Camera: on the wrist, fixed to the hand. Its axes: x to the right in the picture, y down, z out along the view.
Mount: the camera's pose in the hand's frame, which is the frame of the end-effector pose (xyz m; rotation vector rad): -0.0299 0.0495 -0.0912 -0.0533 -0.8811 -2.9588
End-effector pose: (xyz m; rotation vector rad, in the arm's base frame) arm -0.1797 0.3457 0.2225 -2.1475 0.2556 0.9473
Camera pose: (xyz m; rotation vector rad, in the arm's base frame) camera -0.1731 0.2430 0.2551 -0.0493 -2.3444 -0.2880
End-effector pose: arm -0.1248 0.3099 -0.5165 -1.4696 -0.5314 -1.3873
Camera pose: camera -0.1339 0.2207 -0.5766 -0.0504 1.6668 0.7544
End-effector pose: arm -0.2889 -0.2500 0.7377 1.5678 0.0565 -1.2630
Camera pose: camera -0.2111 -0.1887 0.7807 0.4044 -1.1922 1.7443
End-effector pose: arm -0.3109 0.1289 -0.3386 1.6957 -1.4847 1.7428
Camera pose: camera -0.3931 0.1933 -0.3663 1.6834 1.2335 -0.7433
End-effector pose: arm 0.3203 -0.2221 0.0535 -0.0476 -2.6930 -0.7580
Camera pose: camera 0.3833 -0.2246 0.1412 -1.9856 0.2055 0.4372
